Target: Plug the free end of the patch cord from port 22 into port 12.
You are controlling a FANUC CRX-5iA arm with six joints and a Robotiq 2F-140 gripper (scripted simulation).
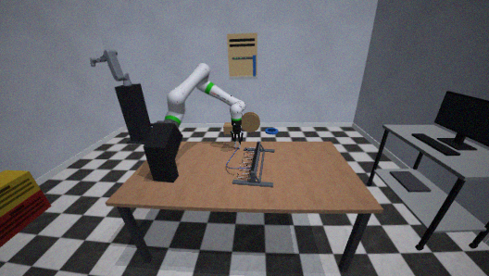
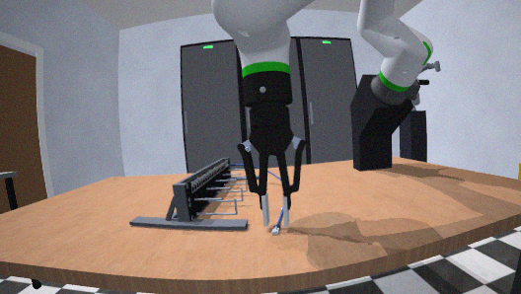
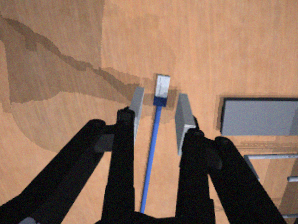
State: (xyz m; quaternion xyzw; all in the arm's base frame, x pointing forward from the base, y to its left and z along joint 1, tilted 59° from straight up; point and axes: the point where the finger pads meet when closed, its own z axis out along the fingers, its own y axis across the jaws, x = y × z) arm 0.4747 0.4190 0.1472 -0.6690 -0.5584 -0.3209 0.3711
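Right now my hand is 10 mm to the right of the white plug and 40 mm above it.
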